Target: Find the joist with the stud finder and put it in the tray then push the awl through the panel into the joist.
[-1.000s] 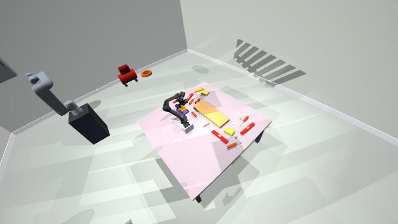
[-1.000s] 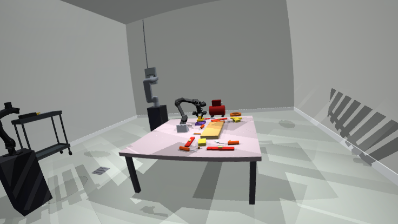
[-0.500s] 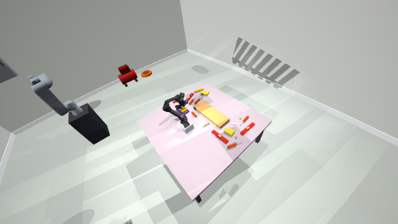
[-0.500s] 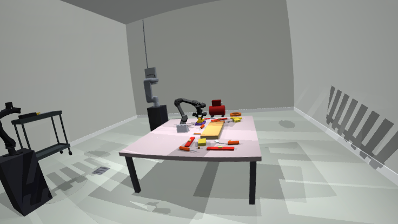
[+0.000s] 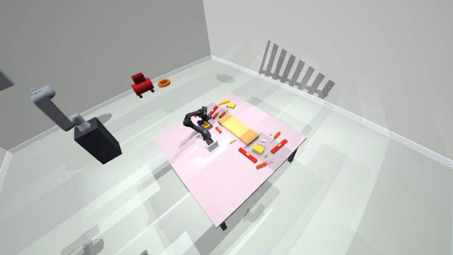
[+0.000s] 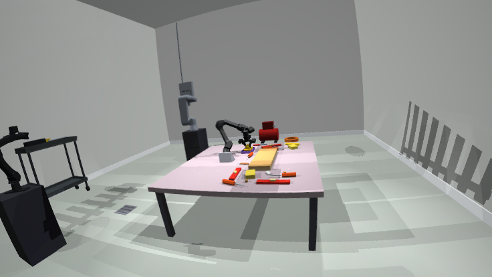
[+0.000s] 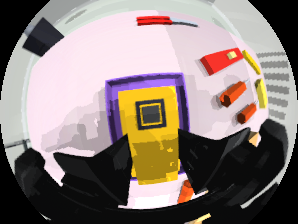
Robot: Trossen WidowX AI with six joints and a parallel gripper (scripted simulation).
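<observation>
Now: the yellow stud finder 10 mm to the left of my gripper tip and 20 mm above it. From my gripper tip the other things lie so: orange-handled awl 50 mm ahead, 430 mm to the right, 30 mm below; then purple tray 10 mm to the right, 30 mm below.
</observation>
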